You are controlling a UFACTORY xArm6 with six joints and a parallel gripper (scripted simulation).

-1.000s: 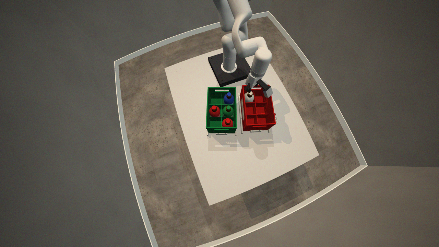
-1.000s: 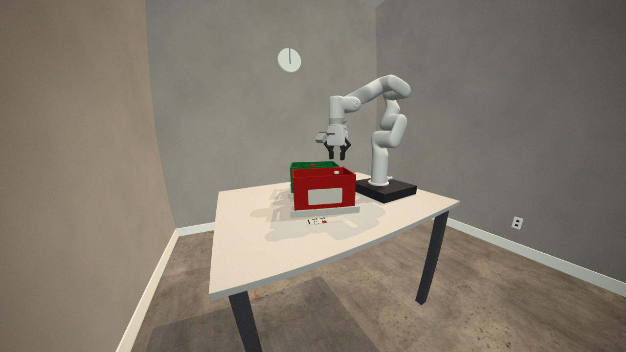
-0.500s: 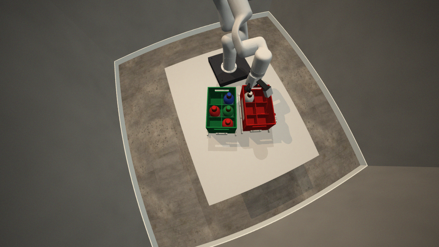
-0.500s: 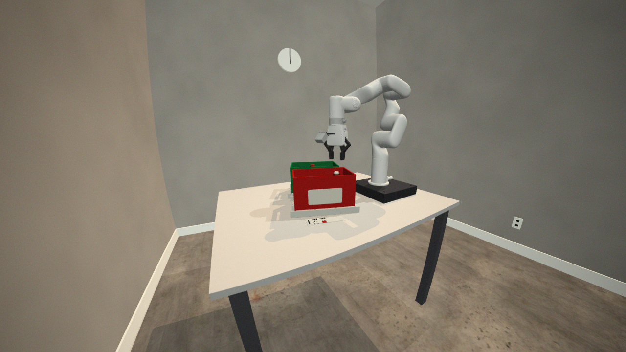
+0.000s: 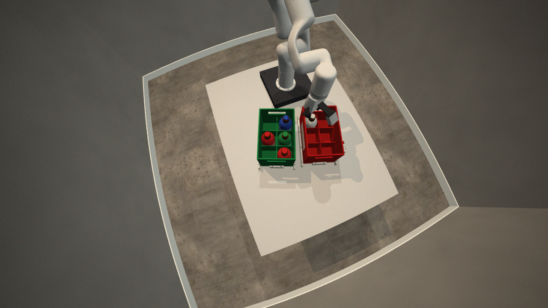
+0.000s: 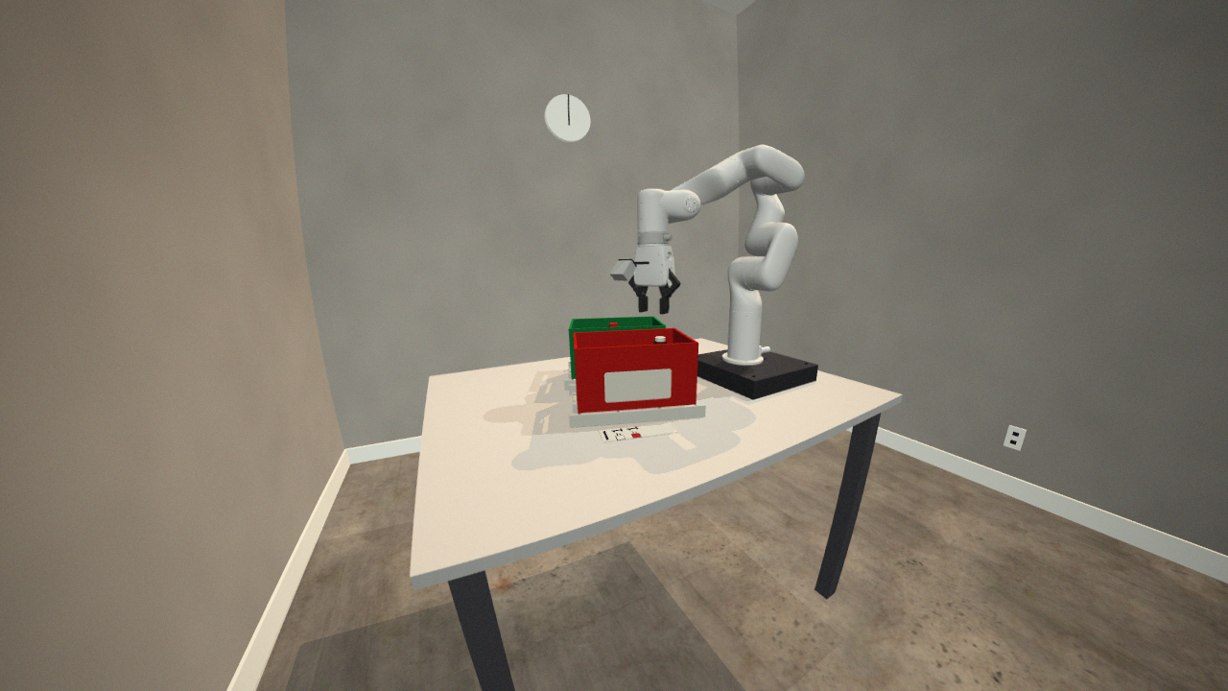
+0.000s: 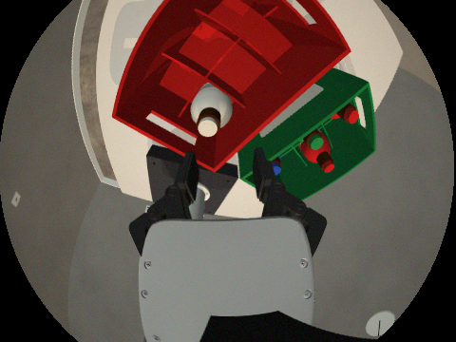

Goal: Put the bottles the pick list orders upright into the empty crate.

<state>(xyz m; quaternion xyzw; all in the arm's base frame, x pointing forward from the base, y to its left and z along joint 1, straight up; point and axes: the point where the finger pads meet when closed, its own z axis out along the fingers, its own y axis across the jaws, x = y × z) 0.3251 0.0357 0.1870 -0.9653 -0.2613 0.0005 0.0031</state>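
The green bottle lies 50 mm ahead of my hand, 150 mm to the right of it and 150 mm below it. Also, from my hand: red crate 80 mm ahead, 40 mm to the left, 160 mm below; white bottle 10 mm behind, 20 mm to the left, 150 mm below; blue bottle 30 mm behind, 120 mm to the right, 150 mm below.
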